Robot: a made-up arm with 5 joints.
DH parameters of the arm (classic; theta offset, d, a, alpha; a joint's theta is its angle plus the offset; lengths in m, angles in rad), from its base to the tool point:
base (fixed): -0.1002 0 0.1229 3.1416
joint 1: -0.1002 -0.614 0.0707 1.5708
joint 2: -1.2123 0 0.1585 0
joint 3: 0.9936 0 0.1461 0
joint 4: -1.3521 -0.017 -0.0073 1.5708
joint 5: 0 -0.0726 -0.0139 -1.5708
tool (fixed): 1.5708 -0.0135 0 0
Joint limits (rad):
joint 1: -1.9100..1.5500
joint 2: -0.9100..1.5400
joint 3: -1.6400..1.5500
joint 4: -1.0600..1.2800
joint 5: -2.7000..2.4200
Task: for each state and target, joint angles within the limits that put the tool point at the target. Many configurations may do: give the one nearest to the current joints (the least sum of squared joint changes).
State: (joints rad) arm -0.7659 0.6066 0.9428 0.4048 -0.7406
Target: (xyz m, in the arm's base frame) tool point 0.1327 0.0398 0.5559
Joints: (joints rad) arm -1.5951 0.9572 1.5500 0.4472 -1.0490
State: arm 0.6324 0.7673 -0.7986 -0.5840 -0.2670
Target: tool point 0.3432 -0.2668 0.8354
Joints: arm 0.7721 0.9765 -1.6057 -1.0600 -0.1527
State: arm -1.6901 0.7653 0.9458 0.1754 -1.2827
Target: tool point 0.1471 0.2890 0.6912
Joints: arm -1.5131 -0.1360 0.5009 0.1375 -1.2899
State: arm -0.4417 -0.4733 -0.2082 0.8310 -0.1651
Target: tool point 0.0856 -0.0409 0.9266
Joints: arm -0.0602 -0.9100 -1.0161 0.8034 -0.2680
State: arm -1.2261 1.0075 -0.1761 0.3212 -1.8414
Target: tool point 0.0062 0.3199 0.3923
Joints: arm -1.9056 1.5275 -0.5209 -0.0265 -1.8972
